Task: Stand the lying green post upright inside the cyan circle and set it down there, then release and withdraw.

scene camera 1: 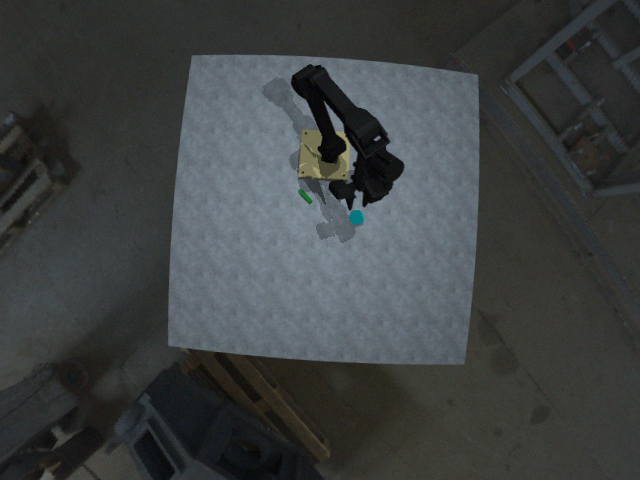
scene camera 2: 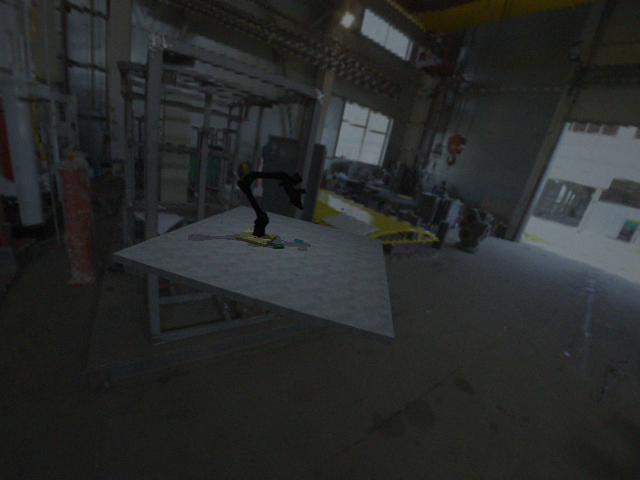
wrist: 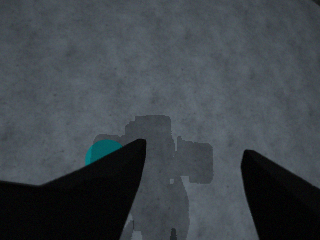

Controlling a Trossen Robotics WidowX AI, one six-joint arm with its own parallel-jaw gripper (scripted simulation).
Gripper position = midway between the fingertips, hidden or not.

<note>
In view: my gripper [scene camera 1: 356, 208].
My gripper shows as well in the wrist view [wrist: 193, 152].
</note>
